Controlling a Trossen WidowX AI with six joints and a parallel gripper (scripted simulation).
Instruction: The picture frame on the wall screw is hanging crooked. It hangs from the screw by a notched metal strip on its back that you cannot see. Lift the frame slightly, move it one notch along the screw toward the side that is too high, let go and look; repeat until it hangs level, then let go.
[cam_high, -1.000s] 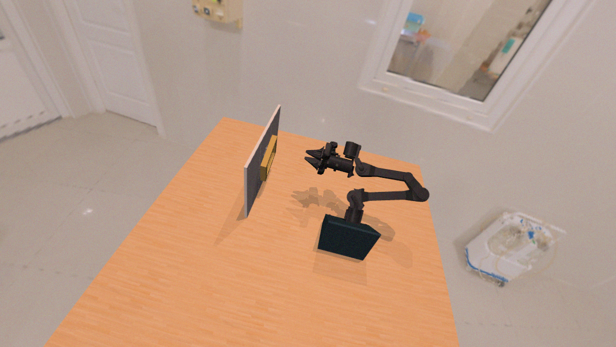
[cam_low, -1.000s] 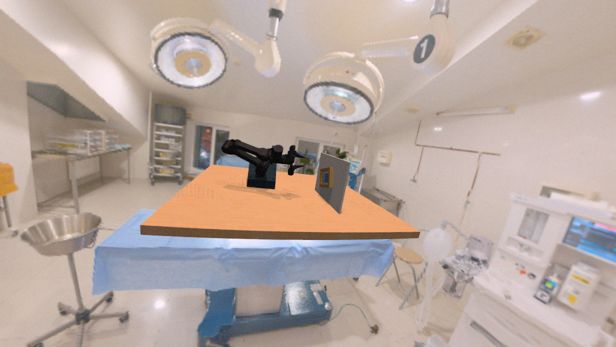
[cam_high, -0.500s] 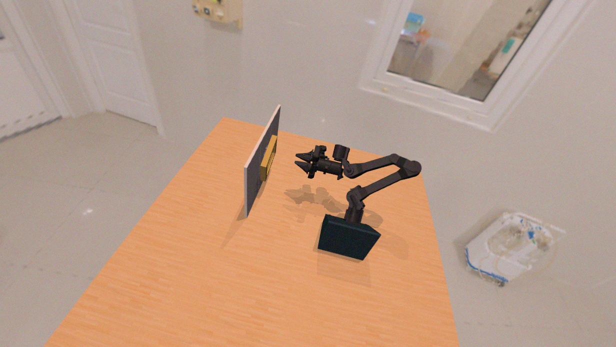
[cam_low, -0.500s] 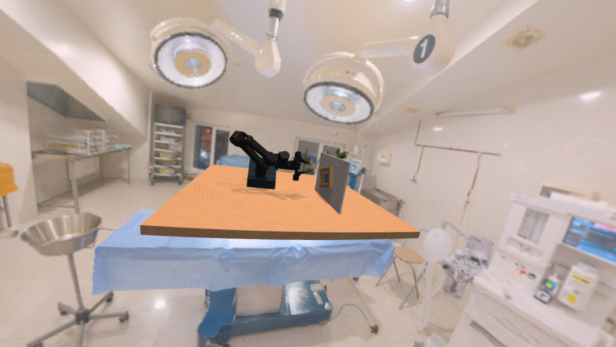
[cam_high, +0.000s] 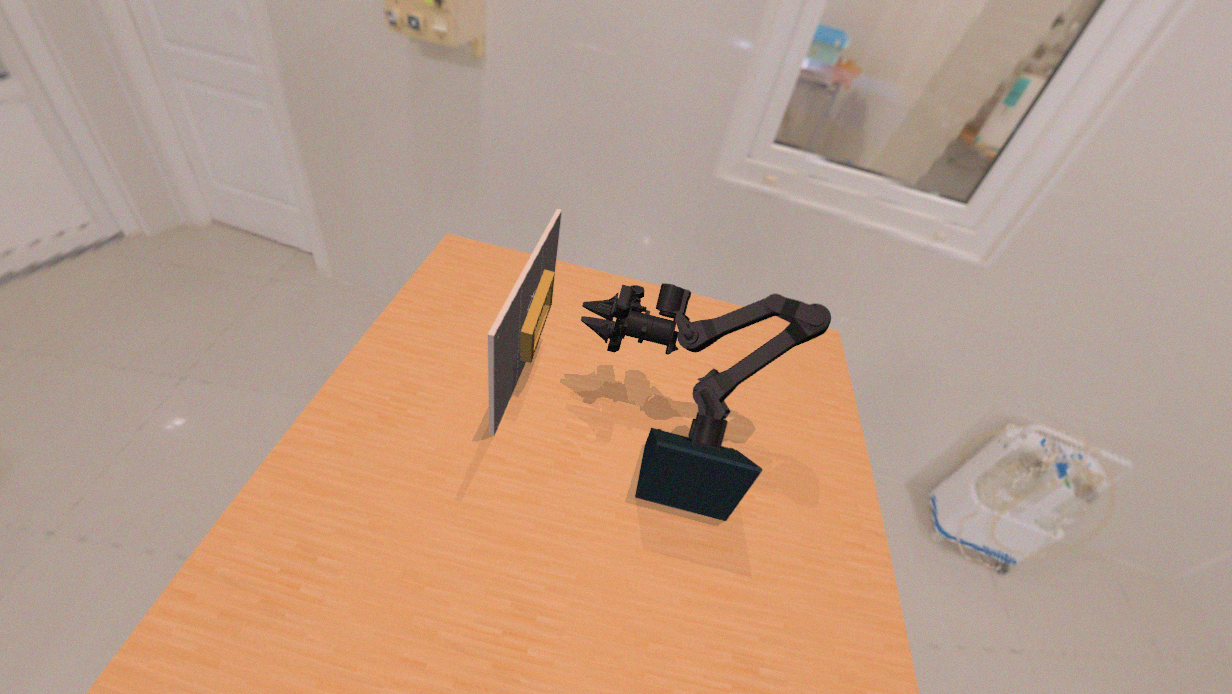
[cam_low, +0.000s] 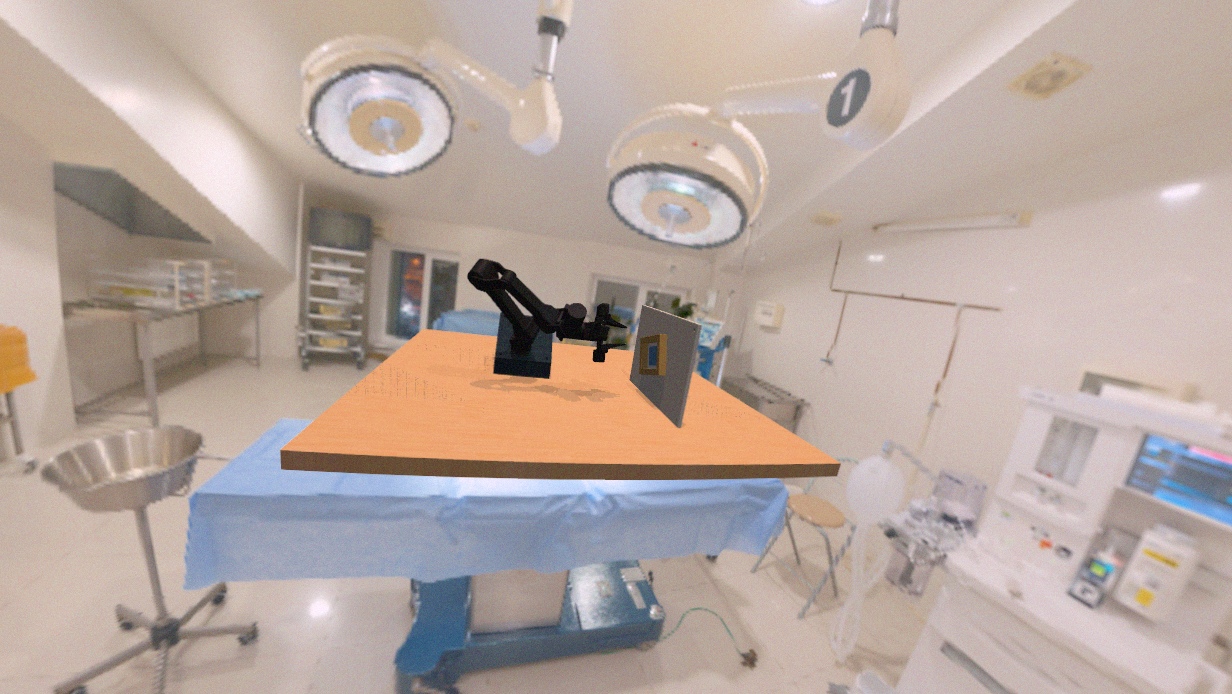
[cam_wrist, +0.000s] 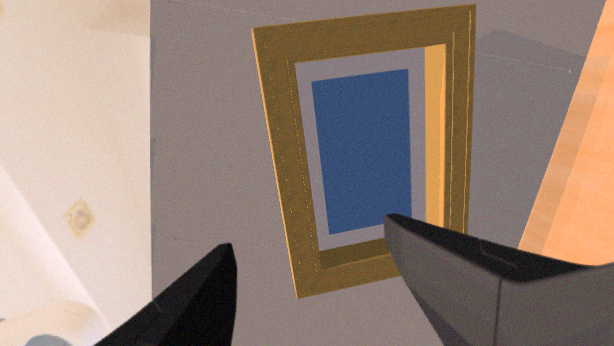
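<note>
The picture frame is 110 mm ahead of my gripper tip and 50 mm below it. Round my gripper tip: grey wall panel: 120 mm ahead, 60 mm below.
</note>
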